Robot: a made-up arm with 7 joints. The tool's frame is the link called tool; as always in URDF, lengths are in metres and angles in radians.
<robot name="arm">
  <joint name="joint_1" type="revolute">
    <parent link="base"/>
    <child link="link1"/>
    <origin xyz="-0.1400 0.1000 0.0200" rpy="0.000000 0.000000 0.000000"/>
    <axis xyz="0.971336 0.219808 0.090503"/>
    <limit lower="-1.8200" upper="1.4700"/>
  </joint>
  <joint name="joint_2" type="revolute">
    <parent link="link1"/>
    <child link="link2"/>
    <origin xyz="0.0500 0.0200 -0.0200" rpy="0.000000 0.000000 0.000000"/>
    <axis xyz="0 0 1"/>
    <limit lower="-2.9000" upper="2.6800"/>
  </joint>
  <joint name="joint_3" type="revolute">
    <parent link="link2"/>
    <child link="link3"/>
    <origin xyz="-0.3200 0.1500 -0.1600" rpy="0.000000 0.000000 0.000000"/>
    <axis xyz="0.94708 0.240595 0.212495"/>
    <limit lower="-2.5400" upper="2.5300"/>
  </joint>
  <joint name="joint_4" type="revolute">
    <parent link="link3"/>
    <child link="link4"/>
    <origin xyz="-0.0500 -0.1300 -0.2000" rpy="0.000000 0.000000 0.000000"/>
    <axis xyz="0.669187 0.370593 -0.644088"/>
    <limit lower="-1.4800" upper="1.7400"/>
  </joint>
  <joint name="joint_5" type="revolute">
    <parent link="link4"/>
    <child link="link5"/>
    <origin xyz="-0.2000 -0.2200 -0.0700" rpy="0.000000 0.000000 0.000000"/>
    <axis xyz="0 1 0"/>
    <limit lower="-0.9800" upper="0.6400"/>
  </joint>
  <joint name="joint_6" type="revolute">
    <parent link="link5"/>
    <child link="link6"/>
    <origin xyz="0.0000 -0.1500 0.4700" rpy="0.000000 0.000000 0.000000"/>
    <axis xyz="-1 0 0"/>
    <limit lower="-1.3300" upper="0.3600"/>
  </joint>
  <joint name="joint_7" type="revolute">
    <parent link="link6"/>
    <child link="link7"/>
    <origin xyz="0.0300 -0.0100 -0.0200" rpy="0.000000 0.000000 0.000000"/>
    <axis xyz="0 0 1"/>
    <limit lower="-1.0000" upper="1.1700"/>
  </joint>
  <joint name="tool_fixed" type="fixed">
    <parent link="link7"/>
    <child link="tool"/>
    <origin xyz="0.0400 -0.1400 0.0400" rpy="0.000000 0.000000 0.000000"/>
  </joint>
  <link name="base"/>
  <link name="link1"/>
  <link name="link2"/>
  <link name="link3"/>
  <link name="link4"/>
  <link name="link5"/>
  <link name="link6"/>
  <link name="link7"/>
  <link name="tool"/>
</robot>
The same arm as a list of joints. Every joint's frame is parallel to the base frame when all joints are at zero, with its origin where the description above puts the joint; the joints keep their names.
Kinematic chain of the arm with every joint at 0, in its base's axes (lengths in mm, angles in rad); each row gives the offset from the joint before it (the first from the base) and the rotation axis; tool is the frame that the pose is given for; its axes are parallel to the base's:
joint_1: xyz -140 100 20 axis 0.971336 0.219808 0.090503
joint_2: xyz 50 20 -20 axis +z
joint_3: xyz -320 150 -160 axis 0.94708 0.240595 0.212495
joint_4: xyz -50 -130 -200 axis 0.669187 0.370593 -0.644088
joint_5: xyz -200 -220 -70 axis +y
joint_6: xyz 0 -150 470 axis -x
joint_7: xyz 30 -10 -20 axis +z
tool: xyz 40 -140 40
Joint limits (rad, base to tool): -1.82..1.47 -2.9..2.68 -2.54..2.53 -1.48..1.74 -0.98..0.64 -1.33..0.36 -1..1.17

